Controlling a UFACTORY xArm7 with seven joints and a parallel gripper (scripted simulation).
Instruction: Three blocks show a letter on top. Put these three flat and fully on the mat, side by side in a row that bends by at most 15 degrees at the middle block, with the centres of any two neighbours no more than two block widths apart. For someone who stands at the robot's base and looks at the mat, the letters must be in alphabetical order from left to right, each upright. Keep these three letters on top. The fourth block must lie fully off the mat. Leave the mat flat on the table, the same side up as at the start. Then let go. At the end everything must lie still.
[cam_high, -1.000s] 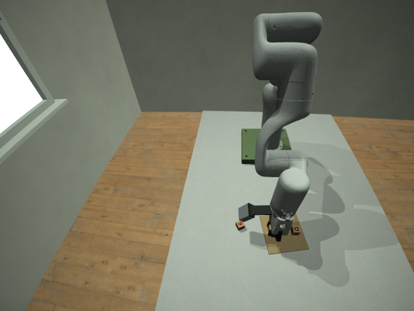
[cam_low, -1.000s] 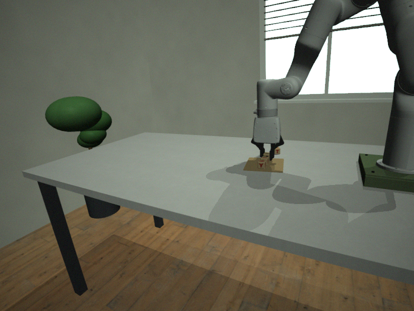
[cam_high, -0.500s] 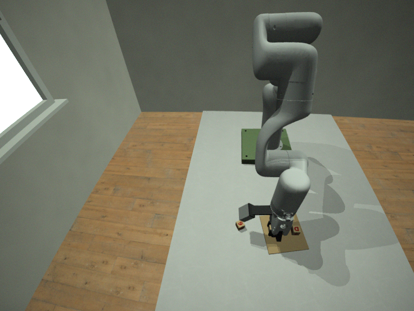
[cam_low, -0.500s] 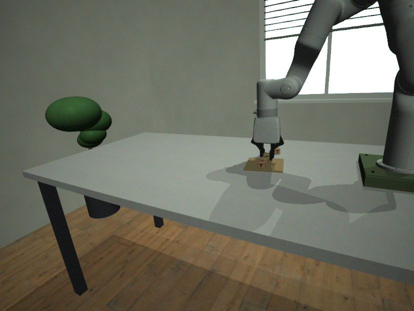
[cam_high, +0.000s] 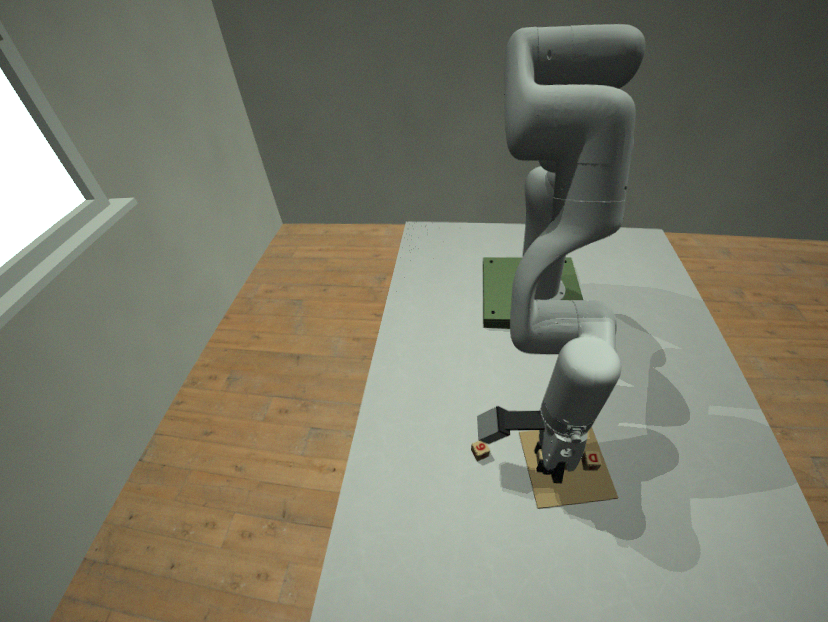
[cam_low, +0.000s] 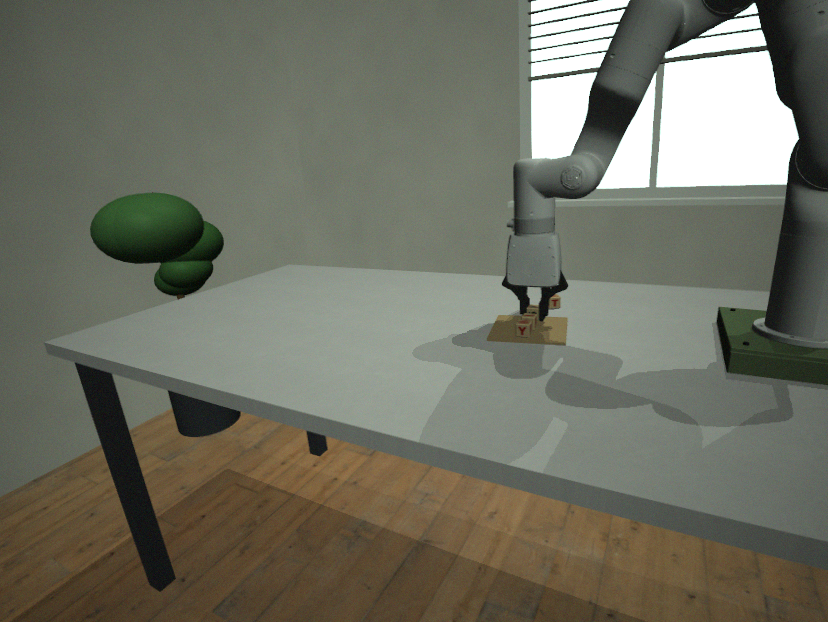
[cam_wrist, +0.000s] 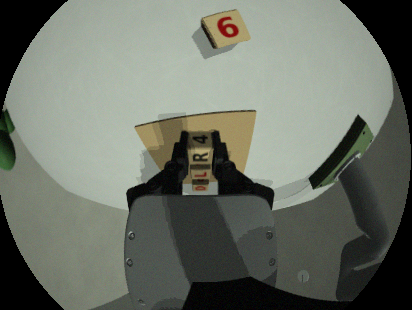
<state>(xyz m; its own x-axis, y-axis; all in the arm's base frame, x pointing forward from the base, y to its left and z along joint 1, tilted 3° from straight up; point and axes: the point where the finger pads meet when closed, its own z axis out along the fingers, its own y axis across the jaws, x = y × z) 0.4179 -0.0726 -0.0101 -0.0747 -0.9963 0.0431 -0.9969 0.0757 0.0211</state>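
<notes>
Right now the tan mat is 40 mm to the left of my hand and 30 mm below it.
</notes>
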